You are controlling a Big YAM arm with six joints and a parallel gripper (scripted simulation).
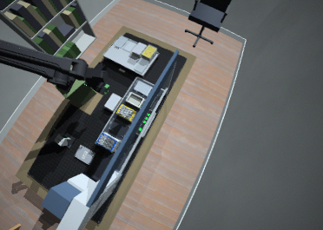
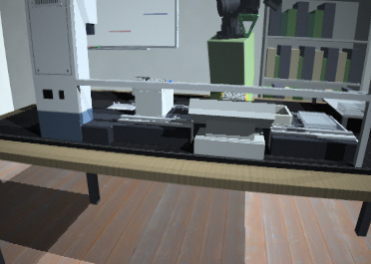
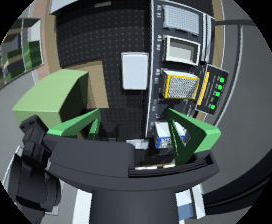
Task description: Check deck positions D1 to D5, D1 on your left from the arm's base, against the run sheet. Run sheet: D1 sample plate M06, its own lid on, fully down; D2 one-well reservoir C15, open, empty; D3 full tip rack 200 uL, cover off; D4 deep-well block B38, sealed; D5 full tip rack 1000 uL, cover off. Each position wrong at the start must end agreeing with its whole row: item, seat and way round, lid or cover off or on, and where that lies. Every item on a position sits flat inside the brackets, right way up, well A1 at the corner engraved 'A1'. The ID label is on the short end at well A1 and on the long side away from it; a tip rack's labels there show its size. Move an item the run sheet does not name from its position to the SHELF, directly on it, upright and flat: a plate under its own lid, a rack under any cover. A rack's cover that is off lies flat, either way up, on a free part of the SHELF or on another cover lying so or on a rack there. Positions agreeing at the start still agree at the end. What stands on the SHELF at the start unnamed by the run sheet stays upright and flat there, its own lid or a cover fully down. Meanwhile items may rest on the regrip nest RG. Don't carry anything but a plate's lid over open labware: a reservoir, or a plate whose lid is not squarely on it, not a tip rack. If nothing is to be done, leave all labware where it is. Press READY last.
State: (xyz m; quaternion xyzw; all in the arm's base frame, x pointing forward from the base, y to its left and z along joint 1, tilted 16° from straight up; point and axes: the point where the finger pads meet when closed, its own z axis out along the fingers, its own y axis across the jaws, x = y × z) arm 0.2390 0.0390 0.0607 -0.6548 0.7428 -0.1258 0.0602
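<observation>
Now: hand 26 cm above the sealed block. Round my hand: reservoir: 24 cm below, 18 cm ahead, 7 cm to the left; then blue tip rack: 30 cm to the right, 18 cm below, 12 cm ahead; then yellow tip rack: 20 cm below, 15 cm ahead, 5 cm to the right.
</observation>
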